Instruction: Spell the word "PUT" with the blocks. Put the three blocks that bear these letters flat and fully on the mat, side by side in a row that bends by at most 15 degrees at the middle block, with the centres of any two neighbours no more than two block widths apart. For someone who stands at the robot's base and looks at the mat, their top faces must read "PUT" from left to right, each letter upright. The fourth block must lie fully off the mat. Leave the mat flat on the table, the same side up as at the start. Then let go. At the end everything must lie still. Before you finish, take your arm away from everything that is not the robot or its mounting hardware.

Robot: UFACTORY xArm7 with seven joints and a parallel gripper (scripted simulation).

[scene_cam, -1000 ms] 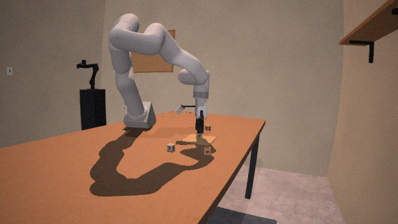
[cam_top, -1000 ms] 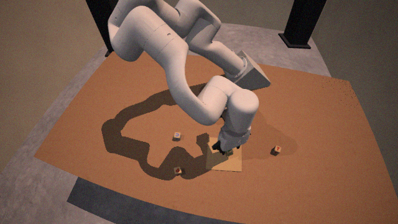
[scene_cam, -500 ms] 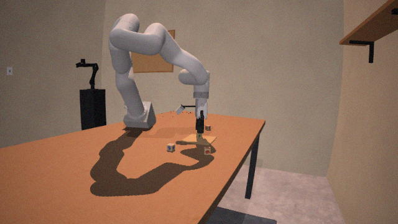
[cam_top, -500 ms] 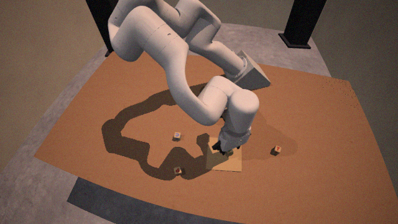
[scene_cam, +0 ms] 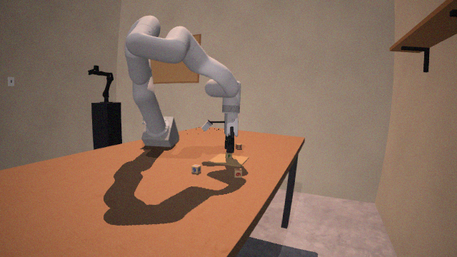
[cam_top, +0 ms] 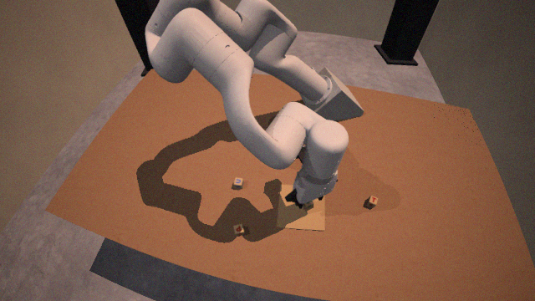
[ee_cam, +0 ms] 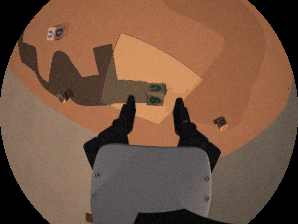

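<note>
Now: hand 1 cm short of the tan mat, 2 cm to the left of it and 5 cm above it. Round my hand: T block: 2 cm ahead, 21 cm to the left, 4 cm below; P block: 7 cm ahead, 20 cm to the right, 4 cm below.
</note>
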